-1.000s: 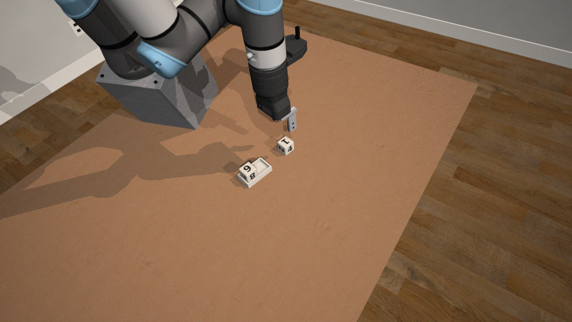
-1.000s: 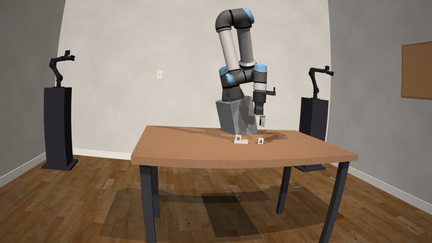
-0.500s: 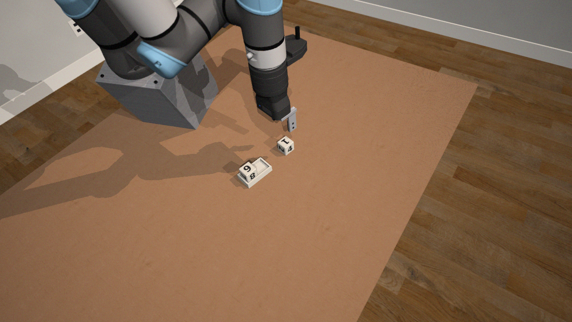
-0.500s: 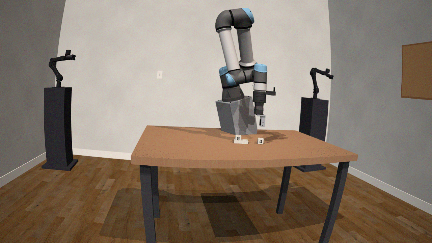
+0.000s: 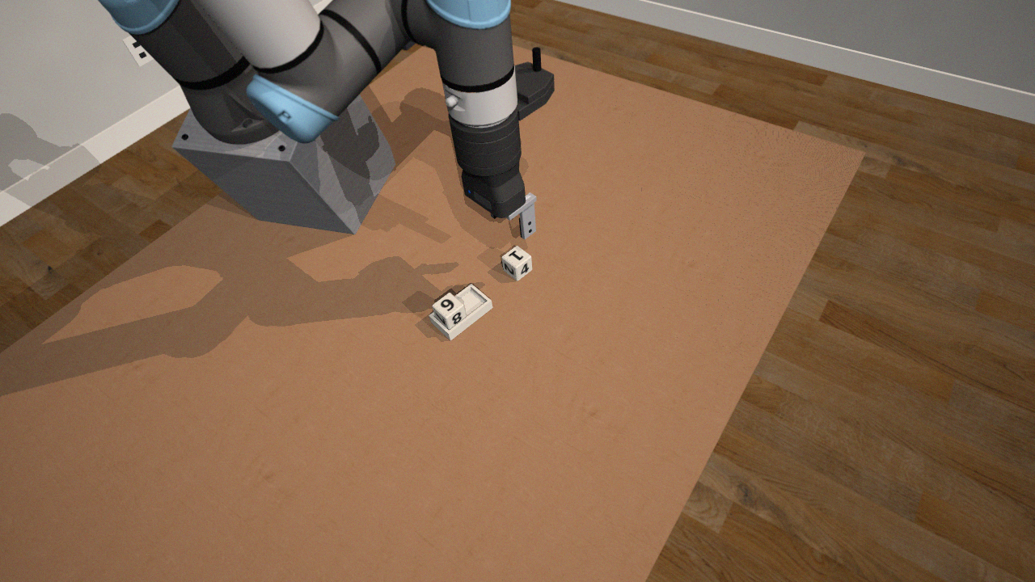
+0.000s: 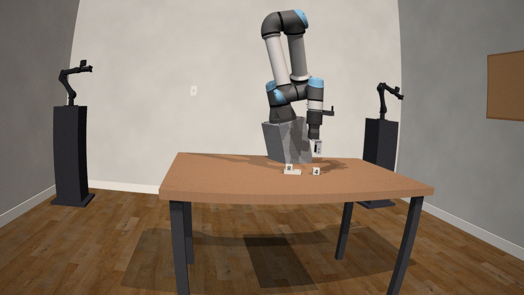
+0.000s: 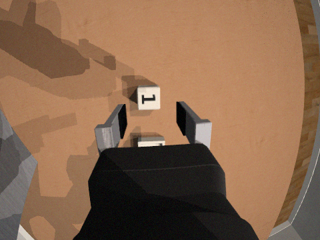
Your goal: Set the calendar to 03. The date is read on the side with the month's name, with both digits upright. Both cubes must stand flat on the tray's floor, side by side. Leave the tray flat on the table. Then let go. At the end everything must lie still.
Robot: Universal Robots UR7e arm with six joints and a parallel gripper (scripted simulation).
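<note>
The white tray is 30 mm behind my hand, 100 mm to the right of it and 110 mm below it.
</note>
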